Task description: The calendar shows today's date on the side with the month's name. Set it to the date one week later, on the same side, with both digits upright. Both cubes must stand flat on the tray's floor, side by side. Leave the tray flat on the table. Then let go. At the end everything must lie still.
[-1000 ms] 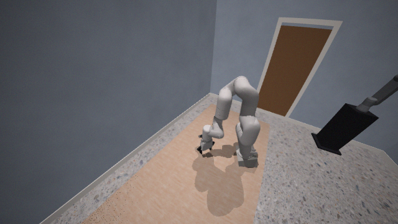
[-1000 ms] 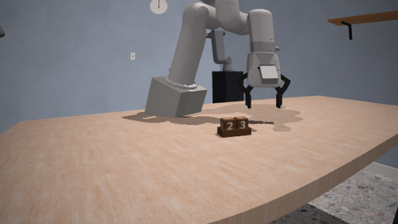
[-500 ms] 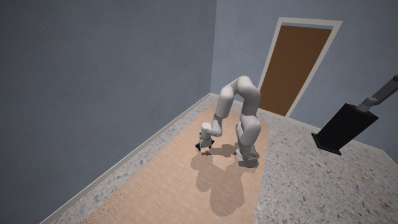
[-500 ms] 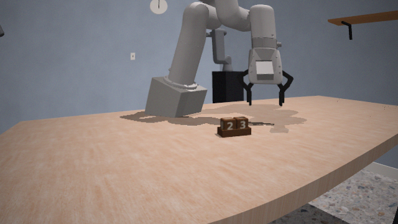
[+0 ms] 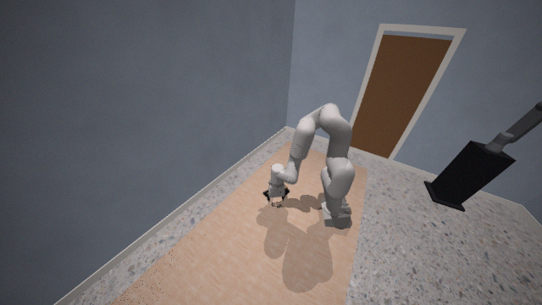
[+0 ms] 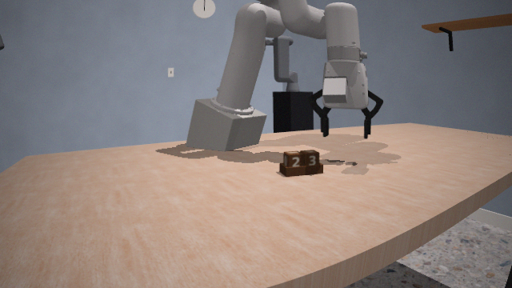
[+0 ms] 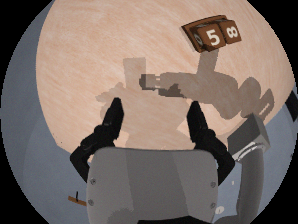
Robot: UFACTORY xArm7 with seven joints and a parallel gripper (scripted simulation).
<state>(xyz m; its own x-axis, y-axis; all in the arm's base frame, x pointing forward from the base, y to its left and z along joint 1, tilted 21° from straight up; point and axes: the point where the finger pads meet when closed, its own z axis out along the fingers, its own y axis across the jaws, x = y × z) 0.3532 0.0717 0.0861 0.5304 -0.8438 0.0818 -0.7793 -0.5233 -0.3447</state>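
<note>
Now: hand 140 mm to the left of the cube, 40 mm above it and 10 mm past it. Also, from my hand: brown wooden tray: 130 mm to the right, 60 mm below.
</note>
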